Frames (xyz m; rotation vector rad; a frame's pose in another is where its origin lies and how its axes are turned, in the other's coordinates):
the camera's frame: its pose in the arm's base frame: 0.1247 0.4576 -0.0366 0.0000 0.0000 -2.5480
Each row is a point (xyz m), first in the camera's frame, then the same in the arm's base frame.
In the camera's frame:
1: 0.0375 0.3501 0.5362
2: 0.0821 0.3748 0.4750
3: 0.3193 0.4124 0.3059
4: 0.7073 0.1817 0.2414
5: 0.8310 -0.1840 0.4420
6: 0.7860 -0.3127 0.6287
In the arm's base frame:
1: 0.2894 0.1464 0.4996
2: 0.2663 0.1010 0.4384
3: 0.0907 -0.0629 0.2693
4: -0.3600 -0.0886 0.2048
5: -0.6671 0.1453 0.4054
6: -0.7018 0.2772 0.5921

